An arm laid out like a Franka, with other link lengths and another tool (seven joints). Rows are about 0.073 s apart.
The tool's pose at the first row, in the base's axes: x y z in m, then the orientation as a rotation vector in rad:
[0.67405 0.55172 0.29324 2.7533 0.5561 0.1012]
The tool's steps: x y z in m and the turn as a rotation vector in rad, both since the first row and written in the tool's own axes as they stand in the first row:
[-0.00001 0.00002 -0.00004 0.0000 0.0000 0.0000]
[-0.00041 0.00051 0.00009 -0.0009 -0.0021 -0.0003]
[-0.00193 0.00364 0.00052 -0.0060 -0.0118 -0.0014]
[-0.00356 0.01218 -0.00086 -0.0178 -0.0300 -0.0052]
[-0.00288 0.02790 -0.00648 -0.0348 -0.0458 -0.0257]
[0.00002 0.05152 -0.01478 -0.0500 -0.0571 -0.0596]
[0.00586 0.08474 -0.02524 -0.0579 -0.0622 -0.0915]
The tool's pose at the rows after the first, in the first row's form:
[0.67404 0.55171 0.29328 2.7533 0.5561 0.1012]
[0.67387 0.55109 0.29332 2.7521 0.5558 0.0985]
[0.67367 0.54765 0.29395 2.7459 0.5537 0.0861]
[0.67511 0.54001 0.29808 2.7313 0.5517 0.0632]
[0.68073 0.52831 0.30861 2.7067 0.5719 0.0413]
[0.69093 0.51142 0.32429 2.6796 0.6113 0.0221]
[0.70706 0.48799 0.34521 2.6604 0.6507 0.0099]

